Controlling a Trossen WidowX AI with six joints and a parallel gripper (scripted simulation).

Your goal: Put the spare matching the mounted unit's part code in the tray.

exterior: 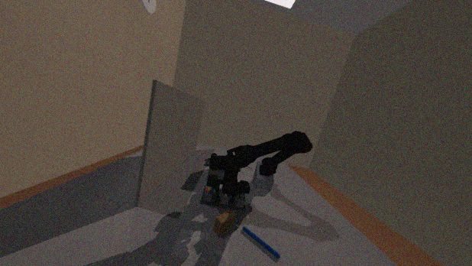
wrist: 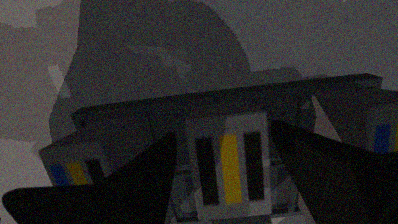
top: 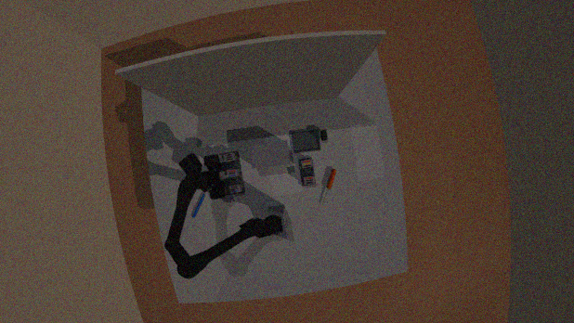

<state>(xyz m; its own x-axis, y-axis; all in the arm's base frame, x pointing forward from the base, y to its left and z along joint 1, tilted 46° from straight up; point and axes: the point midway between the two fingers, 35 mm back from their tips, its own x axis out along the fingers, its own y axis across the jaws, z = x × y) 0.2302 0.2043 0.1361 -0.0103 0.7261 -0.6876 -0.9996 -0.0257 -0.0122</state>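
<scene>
Now: the dark spare 3 cm above my gripper tip. Also, from my gripper tip: white wall panel: 31 cm ahead, 26 cm to the right, 21 cm above; brown block: 1 cm behind, 12 cm to the left, 1 cm above; blue bar: 14 cm behind, 15 cm to the left, 1 cm below.
</scene>
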